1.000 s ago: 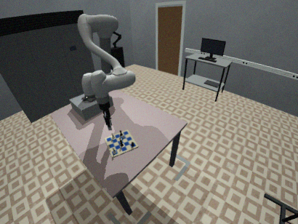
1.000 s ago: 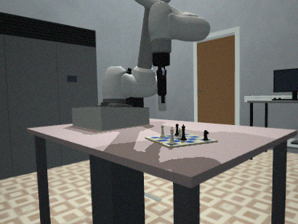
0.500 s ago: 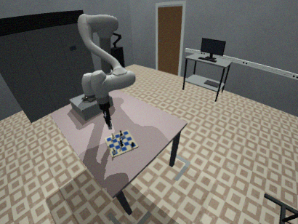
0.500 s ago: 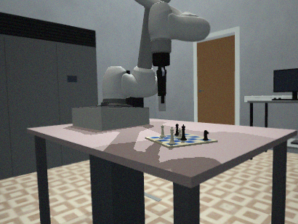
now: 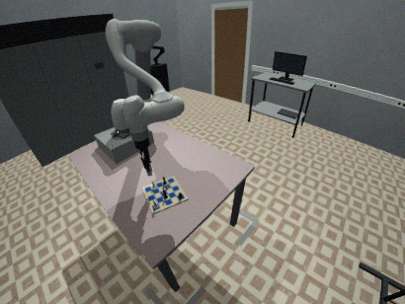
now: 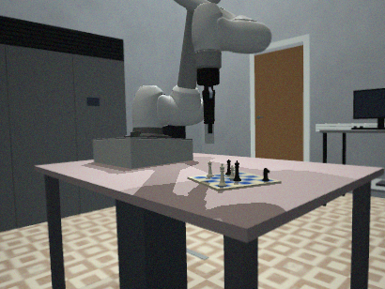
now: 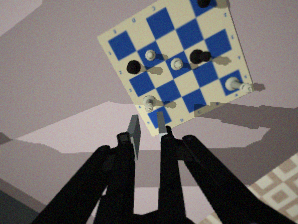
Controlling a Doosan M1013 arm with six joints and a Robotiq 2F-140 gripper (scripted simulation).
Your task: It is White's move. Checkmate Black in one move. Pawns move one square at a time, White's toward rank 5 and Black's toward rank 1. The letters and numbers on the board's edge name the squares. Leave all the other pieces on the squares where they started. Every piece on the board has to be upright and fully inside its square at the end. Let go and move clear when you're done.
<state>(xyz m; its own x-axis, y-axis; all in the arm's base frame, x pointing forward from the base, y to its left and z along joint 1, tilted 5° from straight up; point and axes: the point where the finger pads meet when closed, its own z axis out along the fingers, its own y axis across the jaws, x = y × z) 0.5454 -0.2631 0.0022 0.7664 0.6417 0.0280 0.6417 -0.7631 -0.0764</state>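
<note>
Right now my hand is 120 mm above the white chess piece. The rest, counted from my hand: tall white piece 110 mm to the right, 110 mm below, 110 mm ahead; then blue-and-cream chessboard 150 mm below, 90 mm ahead, 10 mm to the right; then white pawn 130 mm below, 70 mm ahead, 40 mm to the left.
</note>
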